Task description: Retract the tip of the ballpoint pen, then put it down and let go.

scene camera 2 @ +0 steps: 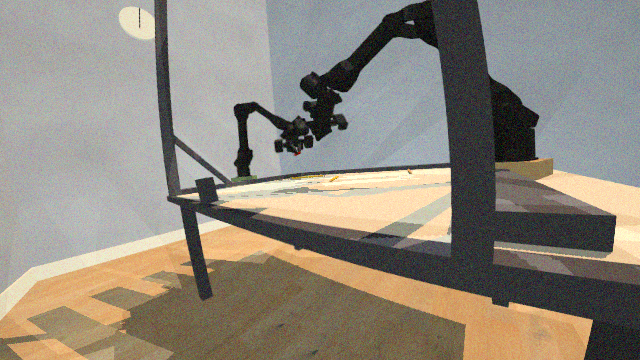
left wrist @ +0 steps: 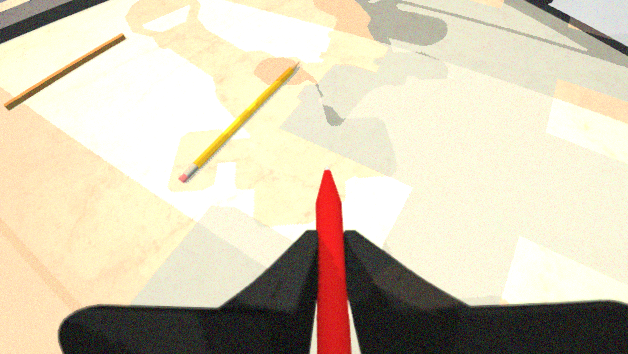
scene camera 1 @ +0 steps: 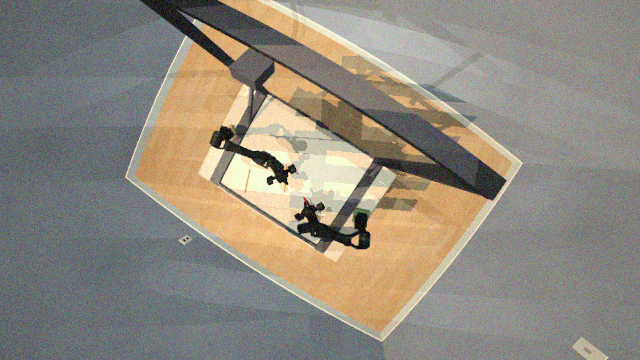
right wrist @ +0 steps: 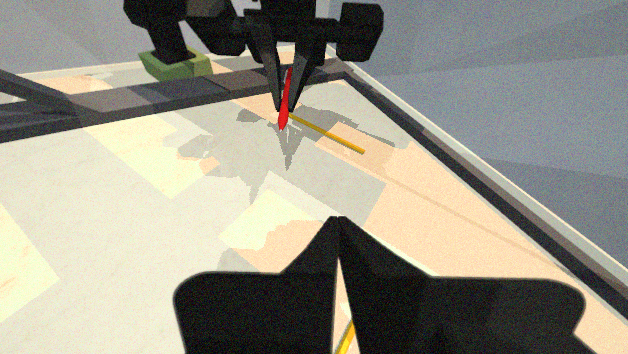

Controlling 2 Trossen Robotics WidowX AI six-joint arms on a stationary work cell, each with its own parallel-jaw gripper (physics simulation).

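Observation:
The red ballpoint pen is held above the table in my left gripper, which is shut on it. Its tapered end points away from the left wrist camera and sticks out past the fingertips, with a tiny pale spot at its very point. The pen's rear end lies back between the fingers, partly hidden. My right gripper is shut and empty, apart from the pen, and higher than the left gripper in scene camera 2.
A yellow pencil lies on the table, and a brown stick lies farther off. Another yellow stick lies behind the pen in the right wrist view. Dark frame beams edge the table.

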